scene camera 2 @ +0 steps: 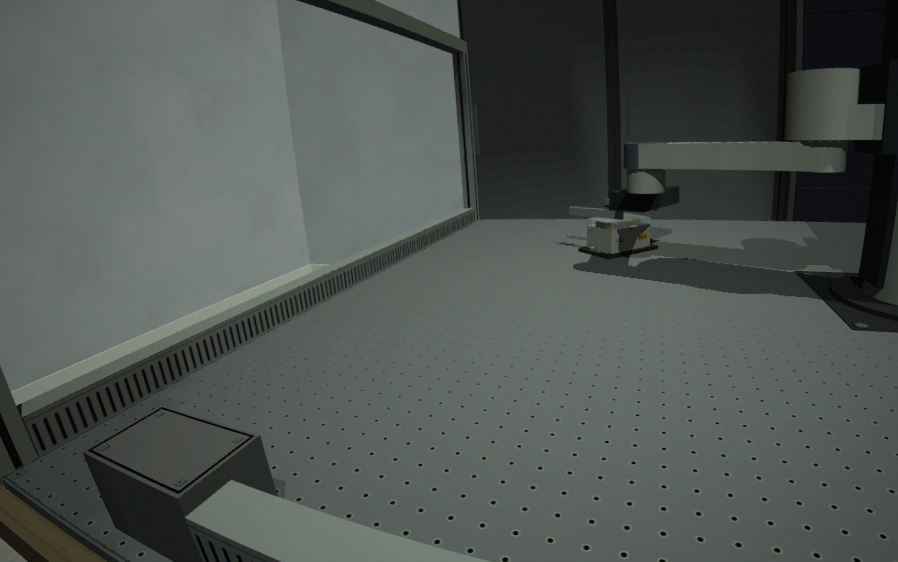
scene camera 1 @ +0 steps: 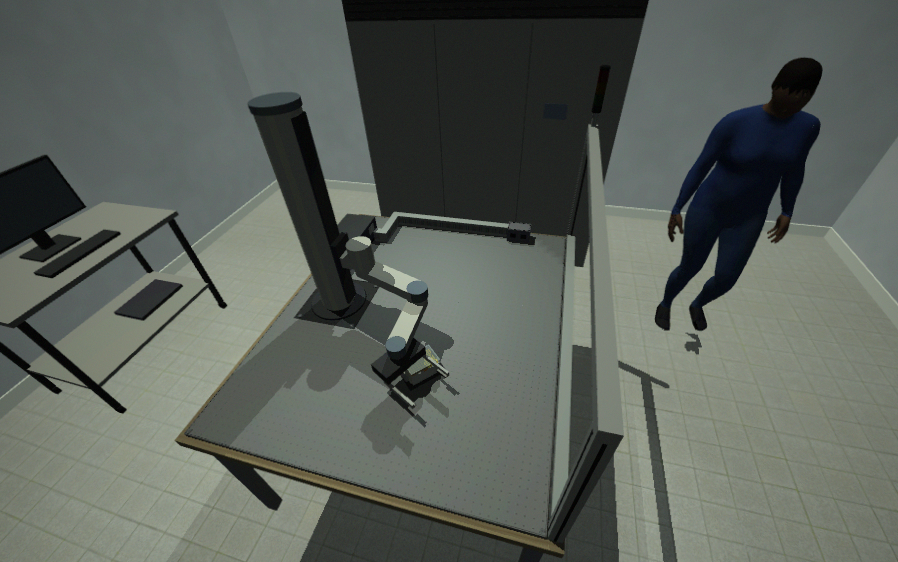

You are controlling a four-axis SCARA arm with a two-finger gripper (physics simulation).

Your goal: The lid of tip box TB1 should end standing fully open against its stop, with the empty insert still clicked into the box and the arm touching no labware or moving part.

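Frame: origin at the arm's base, x ahead, y left, z up, level; metres.
Seen in the pictures: gripper, fingertip midpoint: (scene camera 2: 589, 206) (scene camera 1: 431, 390); arm's base, link origin: (scene camera 1: 339, 302).
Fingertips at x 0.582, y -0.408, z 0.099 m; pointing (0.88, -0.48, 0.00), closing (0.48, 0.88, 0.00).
Note:
Pixels of each thing's top centre, then the offset from my fingertips to it. "pt": a spot on its surface instead.
- Tip box TB1, top centre: (scene camera 2: 618, 217) (scene camera 1: 420, 358) dy +0.121, dx -0.081, dz -0.009 m
- dark base, surface spot: (scene camera 2: 605, 254) pt dy +0.200, dx -0.058, dz -0.078 m
- framed clear screen, surface spot: (scene camera 1: 603, 298) pt dy +0.005, dx +0.441, dz +0.521 m
- grey block, surface spot: (scene camera 2: 172, 450) pt dy +1.080, dx +0.158, dz -0.011 m
Tip box TB1 (scene camera 1: 421, 371) (scene camera 2: 601, 237), small and pale with a yellow label, sits upright on a dark base (scene camera 2: 605, 254) on the perforated table. Yellowish patches of its top show in scene camera 1. The lid's angle cannot be made out; the insert is partly hidden, and whether it is clicked in cannot be told. My gripper (scene camera 1: 431, 389) (scene camera 2: 589, 215) is open with nothing between its fingers. It is low at the box, its two pale fingers spread to either side in scene camera 1. Whether a finger touches the box or lid cannot be told.
The arm's column (scene camera 1: 301, 198) stands at the table's left edge in scene camera 1. A framed clear screen (scene camera 1: 603, 298) (scene camera 2: 384, 132) runs along the opposite edge. A grey block (scene camera 2: 172, 450) and a pale rail (scene camera 2: 298, 523) lie near scene camera 2. A person (scene camera 1: 748, 172) is beyond the screen.

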